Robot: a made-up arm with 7 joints.
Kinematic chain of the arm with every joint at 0, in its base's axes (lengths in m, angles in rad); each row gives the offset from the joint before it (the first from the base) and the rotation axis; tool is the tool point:
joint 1: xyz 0 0 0.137 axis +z
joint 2: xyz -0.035 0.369 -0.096 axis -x
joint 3: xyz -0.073 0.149 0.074 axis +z
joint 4: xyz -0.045 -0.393 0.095 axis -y
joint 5: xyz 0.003 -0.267 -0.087 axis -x
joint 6: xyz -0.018 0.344 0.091 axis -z
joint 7: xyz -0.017 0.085 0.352 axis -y
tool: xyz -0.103 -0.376 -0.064
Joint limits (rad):
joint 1: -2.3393..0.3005
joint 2: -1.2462..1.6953
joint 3: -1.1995..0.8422
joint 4: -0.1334..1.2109
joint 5: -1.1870..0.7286
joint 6: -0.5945..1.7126
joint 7: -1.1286..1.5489
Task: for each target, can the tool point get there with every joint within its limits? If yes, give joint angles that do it. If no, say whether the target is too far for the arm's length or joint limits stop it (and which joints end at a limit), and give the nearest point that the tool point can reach.
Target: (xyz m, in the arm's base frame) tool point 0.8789 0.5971 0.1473
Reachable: yes | joints -1.5896 0.2492 -0.9806 0.7236 0.0206 1.3133 -0.7290
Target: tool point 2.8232 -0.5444 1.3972
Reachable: no: too far | nearest point 1.3726 -0.2633 0.5736 | short by 1.692 m
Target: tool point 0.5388 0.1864 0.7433
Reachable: yes | joints -1.6922 1.0285 0.2750 0.2222 -0.0713 0.1663 -0.6271
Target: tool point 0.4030 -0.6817 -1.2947
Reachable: no: joint limits stop it (at a limit: joint 2, joint 3, joint 4, joint 5, joint 7) | nearest point 0.2250 -0.3807 -0.7645 | short by 0.635 m
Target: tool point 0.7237 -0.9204 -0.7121
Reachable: no: joint limits stop it (at a limit: joint 2, joint 3, joint 4, joint 5, joint 6, joint 7) | nearest point 0.4621 -0.5877 -0.4125 | short by 0.519 m
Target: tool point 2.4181 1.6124 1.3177
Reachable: no: too far | nearest point 1.2078 0.8053 0.5261 | short by 1.656 m
